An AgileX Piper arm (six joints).
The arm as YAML. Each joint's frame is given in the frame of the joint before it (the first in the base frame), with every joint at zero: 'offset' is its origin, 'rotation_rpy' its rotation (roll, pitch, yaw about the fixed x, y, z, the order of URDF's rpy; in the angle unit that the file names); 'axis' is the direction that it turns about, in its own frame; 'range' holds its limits. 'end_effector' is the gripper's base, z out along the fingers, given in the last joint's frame.
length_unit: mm
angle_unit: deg
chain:
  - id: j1
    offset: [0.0, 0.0, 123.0]
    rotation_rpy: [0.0, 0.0, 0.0]
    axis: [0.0, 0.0, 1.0]
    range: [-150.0, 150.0]
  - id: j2
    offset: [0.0, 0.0, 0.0]
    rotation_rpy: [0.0, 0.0, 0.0]
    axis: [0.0, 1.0, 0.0]
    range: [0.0, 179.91]
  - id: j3
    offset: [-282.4, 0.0, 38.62]
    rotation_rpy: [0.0, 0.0, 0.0]
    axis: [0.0, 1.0, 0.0]
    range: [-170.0, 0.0]
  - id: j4
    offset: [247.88, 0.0, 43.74]
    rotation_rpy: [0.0, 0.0, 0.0]
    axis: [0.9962, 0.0, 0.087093]
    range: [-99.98, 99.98]
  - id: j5
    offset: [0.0, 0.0, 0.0]
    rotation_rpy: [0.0, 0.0, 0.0]
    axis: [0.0, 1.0, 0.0]
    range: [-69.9, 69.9]
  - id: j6
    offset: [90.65, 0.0, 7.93]
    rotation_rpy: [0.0, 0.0, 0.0]
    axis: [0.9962, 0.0, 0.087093]
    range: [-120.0, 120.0]
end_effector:
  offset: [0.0, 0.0, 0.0]
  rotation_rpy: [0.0, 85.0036, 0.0]
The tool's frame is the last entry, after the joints.
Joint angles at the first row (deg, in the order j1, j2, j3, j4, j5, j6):
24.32 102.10 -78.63 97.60 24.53 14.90
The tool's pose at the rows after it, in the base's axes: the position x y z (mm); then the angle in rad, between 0 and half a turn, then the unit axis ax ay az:
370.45 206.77 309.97 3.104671 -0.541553 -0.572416 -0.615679
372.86 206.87 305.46 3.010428 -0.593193 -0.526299 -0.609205
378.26 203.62 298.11 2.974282 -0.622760 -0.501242 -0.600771
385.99 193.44 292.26 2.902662 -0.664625 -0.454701 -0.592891
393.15 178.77 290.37 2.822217 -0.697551 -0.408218 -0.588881
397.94 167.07 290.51 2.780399 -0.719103 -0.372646 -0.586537
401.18 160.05 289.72 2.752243 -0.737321 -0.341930 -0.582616
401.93 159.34 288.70 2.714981 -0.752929 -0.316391 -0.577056
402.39 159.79 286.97 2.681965 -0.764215 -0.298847 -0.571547
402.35 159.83 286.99 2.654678 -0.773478 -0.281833 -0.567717
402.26 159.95 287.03 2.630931 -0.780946 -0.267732 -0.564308
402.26 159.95 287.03 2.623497 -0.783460 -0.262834 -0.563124
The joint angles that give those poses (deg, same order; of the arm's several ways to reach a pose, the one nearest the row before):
24.31 102.18 -78.63 97.68 23.46 30.63
24.32 102.77 -78.63 97.82 22.84 39.86
23.71 103.73 -78.63 97.81 22.39 44.13
21.91 104.55 -78.63 97.82 23.14 51.54
19.29 104.94 -78.63 97.82 25.52 58.60
17.44 104.97 -78.63 97.81 26.42 63.28
16.44 105.07 -78.63 97.82 26.30 67.19
16.35 105.20 -78.63 97.82 26.16 71.13
16.35 105.44 -78.63 97.82 26.38 74.07
16.35 105.44 -78.63 97.81 26.42 76.77
16.35 105.44 -78.63 97.82 26.51 79.03
16.35 105.44 -78.63 97.82 26.51 79.79

